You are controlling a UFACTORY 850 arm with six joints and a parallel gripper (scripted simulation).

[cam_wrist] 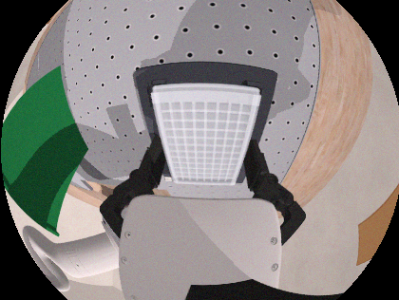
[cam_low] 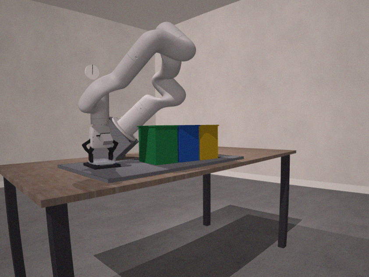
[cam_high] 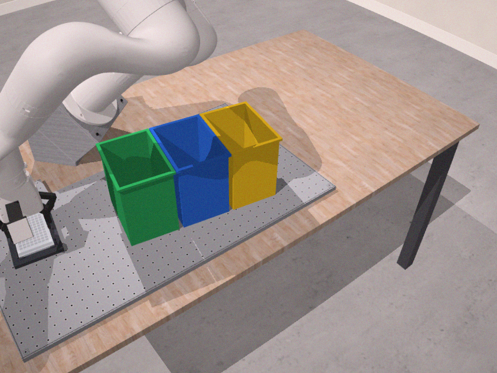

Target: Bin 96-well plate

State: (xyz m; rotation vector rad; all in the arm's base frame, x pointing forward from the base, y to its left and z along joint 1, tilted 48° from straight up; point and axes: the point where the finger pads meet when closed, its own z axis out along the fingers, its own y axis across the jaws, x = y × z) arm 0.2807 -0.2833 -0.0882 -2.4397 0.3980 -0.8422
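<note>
Right now my hand is 10 mm above the white 96-well plate. The rest, counted from my hand: green bin (260 mm to the left, 90 mm ahead, 60 mm above); dark plate nest (20 mm below); blue bin (390 mm to the left, 120 mm ahead, 60 mm above).
</note>
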